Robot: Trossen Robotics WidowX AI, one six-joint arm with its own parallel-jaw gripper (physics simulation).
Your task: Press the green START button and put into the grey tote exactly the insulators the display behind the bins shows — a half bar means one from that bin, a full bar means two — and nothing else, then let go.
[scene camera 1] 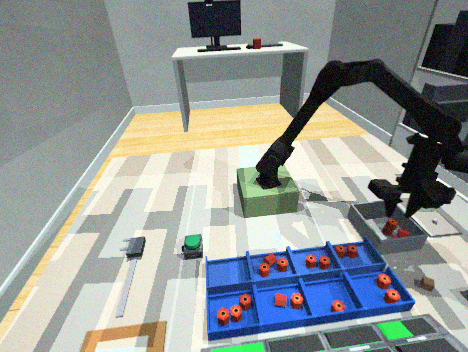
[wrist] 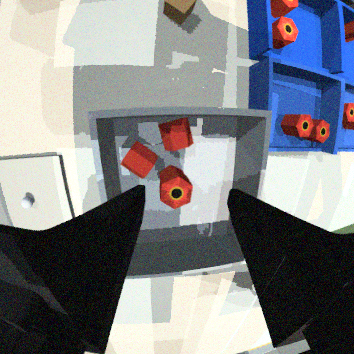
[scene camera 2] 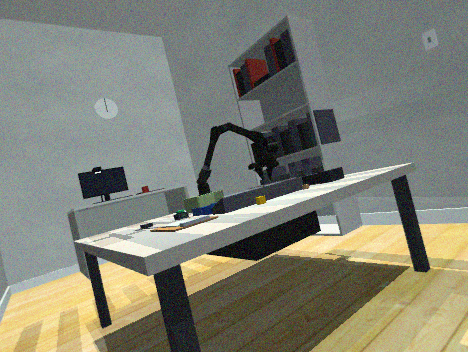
Labels:
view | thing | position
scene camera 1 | gripper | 397, 217
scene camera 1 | grey square plate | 443, 227
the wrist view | gripper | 187, 194
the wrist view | grey square plate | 41, 177
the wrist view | grey tote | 230, 145

